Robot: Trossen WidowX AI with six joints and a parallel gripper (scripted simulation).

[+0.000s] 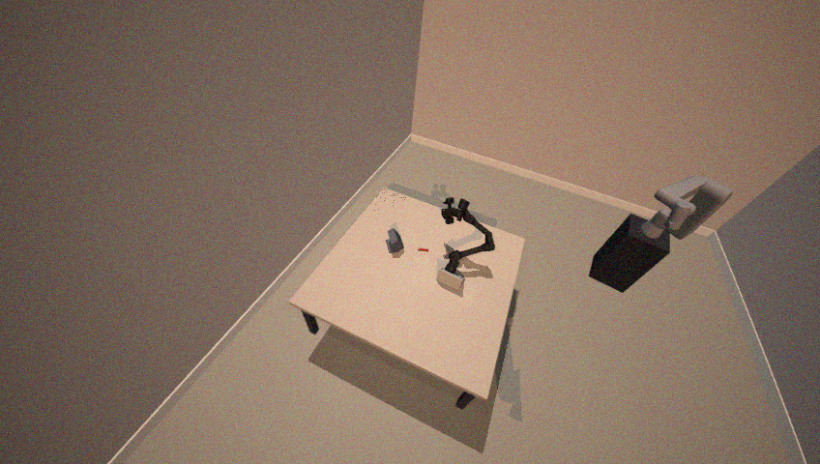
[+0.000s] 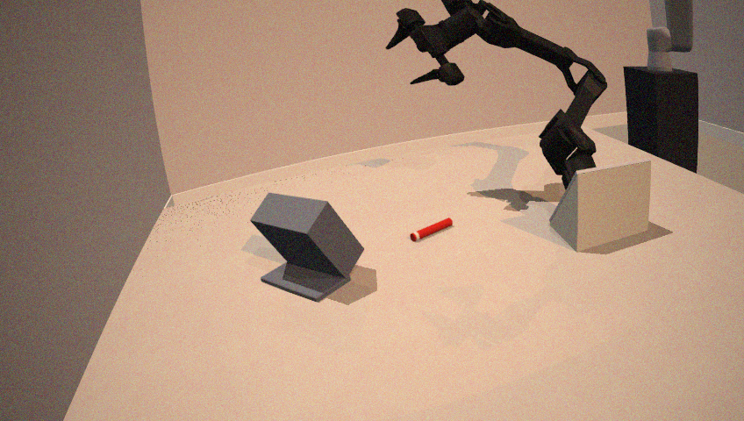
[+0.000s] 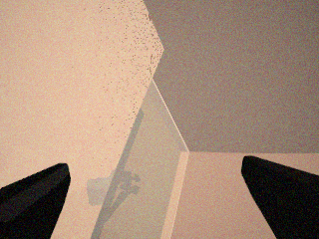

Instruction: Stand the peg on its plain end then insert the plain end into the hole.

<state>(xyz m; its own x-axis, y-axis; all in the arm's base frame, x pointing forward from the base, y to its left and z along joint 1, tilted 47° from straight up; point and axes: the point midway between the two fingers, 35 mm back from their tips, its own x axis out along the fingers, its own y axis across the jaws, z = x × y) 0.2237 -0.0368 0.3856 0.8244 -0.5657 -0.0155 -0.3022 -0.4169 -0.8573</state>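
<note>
Now: the red peg 2 cm ahead of my gripper tip, 23 cm to the left of it and 26 cm below it. Round my gripper tip: grey sloped panel 20 cm ahead, 31 cm to the left, 20 cm below; panel foot plate 21 cm ahead, 32 cm to the left, 27 cm below.
</note>
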